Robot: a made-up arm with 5 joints. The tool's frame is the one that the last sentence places.
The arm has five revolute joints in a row. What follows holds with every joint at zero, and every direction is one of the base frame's. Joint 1 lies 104.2 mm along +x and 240.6 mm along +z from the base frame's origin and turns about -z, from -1.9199 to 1.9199 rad. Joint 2 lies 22.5 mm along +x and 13.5 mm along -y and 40.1 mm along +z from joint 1 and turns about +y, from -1.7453 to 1.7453 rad. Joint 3 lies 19.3 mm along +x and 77.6 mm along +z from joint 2 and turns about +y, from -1.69 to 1.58 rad. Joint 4 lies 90 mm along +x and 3.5 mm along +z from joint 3 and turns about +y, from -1.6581 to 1.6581 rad. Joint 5 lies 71.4 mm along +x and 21.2 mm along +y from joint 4 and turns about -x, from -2.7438 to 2.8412 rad. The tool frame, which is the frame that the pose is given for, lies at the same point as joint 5; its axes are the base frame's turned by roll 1.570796, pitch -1.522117 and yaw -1.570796 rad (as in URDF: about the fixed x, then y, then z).
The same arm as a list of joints. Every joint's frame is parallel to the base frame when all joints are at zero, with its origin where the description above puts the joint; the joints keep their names.
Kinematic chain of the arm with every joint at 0, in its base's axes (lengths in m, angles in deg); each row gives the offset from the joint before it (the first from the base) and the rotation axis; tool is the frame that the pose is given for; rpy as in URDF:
joint 1: xyz 0.1042 0 0.2406 axis -z
joint 2: xyz 0.0225 -0.0135 0.0401 axis +y
joint 3: xyz 0.0193 0 0.0776 axis +y
joint 4: xyz 0.09 0 0.0035 axis +y
joint 5: xyz 0.0714 0.0212 0 axis -x
tool: xyz 0 0 0 rpy 90 -87.21 -90
Joint limits (deg, base to tool): -110..110 -100..100 -96.83..90.53 -95..95 -157.21..162.79

